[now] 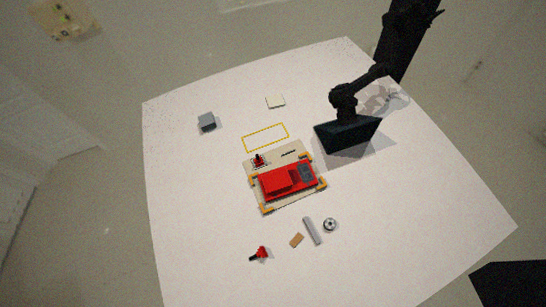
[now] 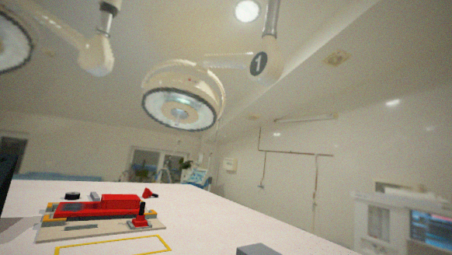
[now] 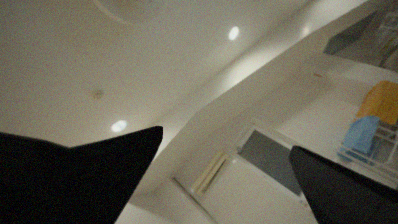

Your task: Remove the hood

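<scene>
The red hood lies 880 mm ahead of my gripper tip, 410 mm to the left of it and 350 mm below it. Also, from my gripper tip: cream tile (770 mm ahead, 10 mm to the left, 390 mm below); then tan block (870 mm ahead, 620 mm to the left, 390 mm below); then grey bar (820 mm ahead, 600 mm to the left, 380 mm below).
</scene>
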